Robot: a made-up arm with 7 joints.
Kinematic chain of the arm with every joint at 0, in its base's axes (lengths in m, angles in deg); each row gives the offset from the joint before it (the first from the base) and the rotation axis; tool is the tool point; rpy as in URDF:
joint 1: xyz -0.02 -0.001 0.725 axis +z
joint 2: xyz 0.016 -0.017 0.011 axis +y
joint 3: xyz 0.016 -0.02 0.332 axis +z
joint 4: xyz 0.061 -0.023 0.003 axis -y
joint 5: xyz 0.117 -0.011 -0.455 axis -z
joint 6: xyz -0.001 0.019 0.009 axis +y
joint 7: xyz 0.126 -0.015 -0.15 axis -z
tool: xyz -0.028 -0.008 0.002 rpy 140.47 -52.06 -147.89
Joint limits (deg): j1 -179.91..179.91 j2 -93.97..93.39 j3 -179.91..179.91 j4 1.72..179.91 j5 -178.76..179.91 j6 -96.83..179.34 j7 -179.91..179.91
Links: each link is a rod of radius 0.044 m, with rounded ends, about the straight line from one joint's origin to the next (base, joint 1, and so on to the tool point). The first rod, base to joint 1, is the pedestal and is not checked.
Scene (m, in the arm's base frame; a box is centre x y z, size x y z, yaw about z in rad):
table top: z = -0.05
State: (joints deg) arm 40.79 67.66 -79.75 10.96 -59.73 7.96 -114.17
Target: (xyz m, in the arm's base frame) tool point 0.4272 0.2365 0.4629
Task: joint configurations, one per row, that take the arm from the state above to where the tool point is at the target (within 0.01 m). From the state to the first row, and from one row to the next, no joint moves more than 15 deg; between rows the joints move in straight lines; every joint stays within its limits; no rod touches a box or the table.
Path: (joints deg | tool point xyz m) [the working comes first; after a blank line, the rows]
Joints at the target: 79.35 34.62 -55.21 28.88 -63.68 -12.18 -115.66
Straight joint move there: clear.

1: 53.64 56.65 -71.57 16.93 -61.05 1.25 -114.67 | 0.3112 -0.2542 0.4485
2: 66.49 45.63 -63.39 22.91 -62.36 -5.47 -115.16 | 0.4253 -0.0285 0.4269
3: 79.35 34.62 -55.21 28.88 -63.68 -12.18 -115.66 | 0.4271 0.2366 0.4629

